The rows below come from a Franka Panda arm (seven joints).
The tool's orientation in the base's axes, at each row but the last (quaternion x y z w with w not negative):
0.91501, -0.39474, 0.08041, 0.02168
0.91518, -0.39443, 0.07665, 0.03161
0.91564, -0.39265, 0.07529, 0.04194
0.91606, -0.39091, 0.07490, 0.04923
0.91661, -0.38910, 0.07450, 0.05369
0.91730, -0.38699, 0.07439, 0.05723
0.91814, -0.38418, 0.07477, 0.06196
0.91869, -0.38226, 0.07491, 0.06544
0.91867, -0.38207, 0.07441, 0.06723
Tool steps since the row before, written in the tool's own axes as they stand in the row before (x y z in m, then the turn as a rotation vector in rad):
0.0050, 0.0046, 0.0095, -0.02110, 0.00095, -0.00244
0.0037, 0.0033, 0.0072, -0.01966, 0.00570, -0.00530
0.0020, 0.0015, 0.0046, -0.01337, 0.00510, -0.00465
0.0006, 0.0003, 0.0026, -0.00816, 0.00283, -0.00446
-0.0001, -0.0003, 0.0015, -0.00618, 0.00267, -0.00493
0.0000, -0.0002, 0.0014, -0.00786, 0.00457, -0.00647
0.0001, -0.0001, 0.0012, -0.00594, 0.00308, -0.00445
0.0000, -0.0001, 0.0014, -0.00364, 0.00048, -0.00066
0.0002, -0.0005, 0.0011, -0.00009, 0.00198, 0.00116
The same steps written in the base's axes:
0.0013, -0.0077, -0.0087, -0.01526, 0.01477, -0.00108
0.0009, -0.0058, -0.0065, -0.01807, 0.01081, 0.00196
0.0008, -0.0031, -0.0042, -0.01328, 0.00665, 0.00239
0.0004, -0.0010, -0.0024, -0.00806, 0.00450, 0.00304
0.0003, 0.0000, -0.0015, -0.00663, 0.00328, 0.00385
0.0003, -0.0001, -0.0014, -0.00930, 0.00339, 0.00515
0.0002, -0.0002, -0.0012, -0.00672, 0.00275, 0.00344
0.0002, -0.0002, -0.0014, -0.00294, 0.00230, -0.00001
0.0006, 0.0000, -0.0011, -0.00137, -0.00153, -0.00102

